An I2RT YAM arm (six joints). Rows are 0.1 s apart.
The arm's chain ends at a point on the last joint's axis. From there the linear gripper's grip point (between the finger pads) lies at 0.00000 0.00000 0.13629 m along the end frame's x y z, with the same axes.
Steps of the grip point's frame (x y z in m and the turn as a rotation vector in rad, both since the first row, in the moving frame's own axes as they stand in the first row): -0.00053 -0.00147 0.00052 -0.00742 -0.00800 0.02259; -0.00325 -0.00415 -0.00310 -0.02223 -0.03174 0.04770; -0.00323 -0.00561 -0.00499 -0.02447 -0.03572 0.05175; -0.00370 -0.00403 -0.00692 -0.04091 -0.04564 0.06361; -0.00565 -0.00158 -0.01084 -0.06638 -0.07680 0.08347; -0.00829 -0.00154 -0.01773 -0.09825 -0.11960 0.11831; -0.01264 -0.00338 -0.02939 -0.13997 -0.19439 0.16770
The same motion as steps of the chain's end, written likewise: 0.00057 -0.00247 0.00053 -0.00742 -0.00800 0.02259; 0.00115 -0.00707 -0.00300 -0.02223 -0.03174 0.04770; 0.00172 -0.00882 -0.00486 -0.02447 -0.03572 0.05175; 0.00269 -0.00940 -0.00666 -0.04091 -0.04564 0.06361; 0.00516 -0.01016 -0.01014 -0.06638 -0.07680 0.08347; 0.00870 -0.01388 -0.01610 -0.09825 -0.11960 0.11831; 0.01507 -0.01998 -0.02551 -0.13997 -0.19439 0.16770
